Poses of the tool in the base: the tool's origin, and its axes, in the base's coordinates. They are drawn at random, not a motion.
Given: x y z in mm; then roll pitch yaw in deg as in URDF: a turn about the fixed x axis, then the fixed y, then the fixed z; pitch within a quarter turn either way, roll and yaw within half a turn.
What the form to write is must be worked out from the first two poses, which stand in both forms.
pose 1, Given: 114.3, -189.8, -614.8, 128.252, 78.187, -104.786
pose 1, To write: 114.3, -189.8, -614.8, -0.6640, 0.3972, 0.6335, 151.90
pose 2, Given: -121.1, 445.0, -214.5, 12.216, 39.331, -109.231
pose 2, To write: -121.1, 445.0, -214.5, 0.3854, 0.1306, -0.9135, 118.27
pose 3, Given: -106.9, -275.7, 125.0, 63.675, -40.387, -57.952
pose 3, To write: -106.9, -275.7, 125.0, 0.4705, -0.8025, -0.3669, 76.42
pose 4, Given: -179.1, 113.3, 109.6, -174.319, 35.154, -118.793
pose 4, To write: -179.1, 113.3, 109.6, -0.4921, 0.8626, 0.1177, 147.04
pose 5, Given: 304.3, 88.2, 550.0, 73.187, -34.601, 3.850
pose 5, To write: 304.3, 88.2, 550.0, 0.8879, -0.3379, 0.3123, 81.04
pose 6, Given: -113.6, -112.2, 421.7, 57.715, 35.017, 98.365
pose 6, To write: -113.6, -112.2, 421.7, 0.1344, 0.6896, 0.7116, 98.03
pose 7, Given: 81.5, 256.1, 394.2, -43.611, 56.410, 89.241
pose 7, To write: 81.5, 256.1, 394.2, -0.6092, 0.0928, 0.7876, 125.35
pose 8, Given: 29.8, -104.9, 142.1, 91.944, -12.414, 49.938
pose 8, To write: 29.8, -104.9, 142.1, 0.8446, 0.2903, 0.4500, 107.18
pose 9, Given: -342.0, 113.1, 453.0, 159.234, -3.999, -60.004
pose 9, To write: -342.0, 113.1, 453.0, 0.8612, -0.5046, -0.0613, 160.06
